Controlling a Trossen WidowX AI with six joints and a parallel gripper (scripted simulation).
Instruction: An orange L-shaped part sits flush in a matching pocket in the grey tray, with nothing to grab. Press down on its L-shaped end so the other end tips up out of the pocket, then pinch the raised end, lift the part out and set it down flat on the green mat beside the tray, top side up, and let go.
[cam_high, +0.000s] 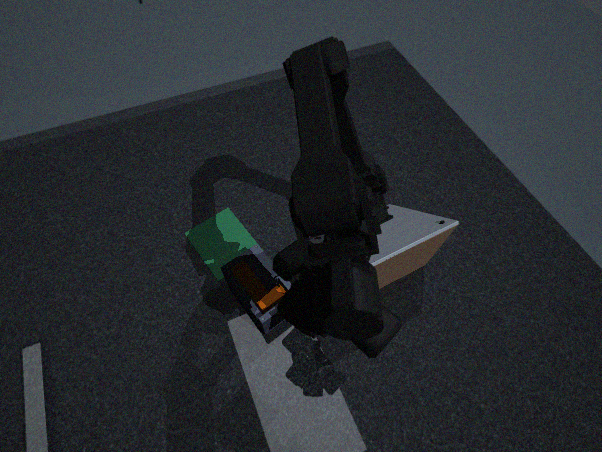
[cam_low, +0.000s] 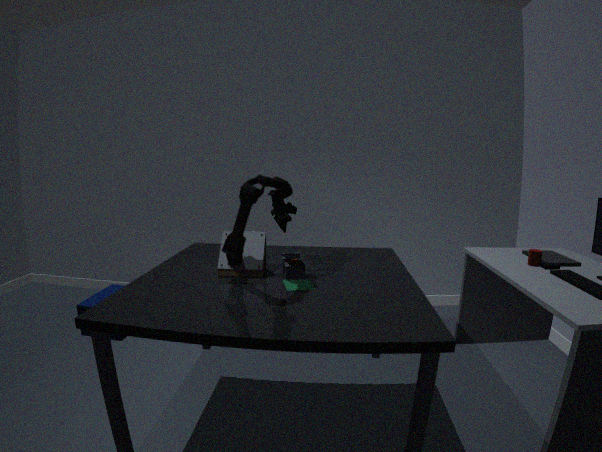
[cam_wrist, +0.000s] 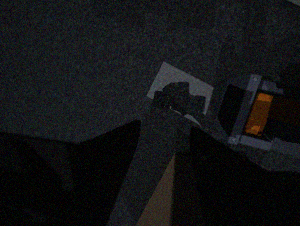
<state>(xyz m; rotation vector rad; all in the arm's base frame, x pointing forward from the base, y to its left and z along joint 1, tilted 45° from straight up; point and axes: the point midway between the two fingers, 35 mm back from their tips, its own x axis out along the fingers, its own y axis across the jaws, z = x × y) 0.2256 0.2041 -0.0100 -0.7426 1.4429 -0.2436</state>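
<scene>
Right now my gripper tip is 140 mm to the left of the orange L-shaped part, 130 mm above it and 40 mm short of it. The rest, counted from my gripper tip: green mat (300 mm to the right, 200 mm below, 70 mm ahead).
</scene>
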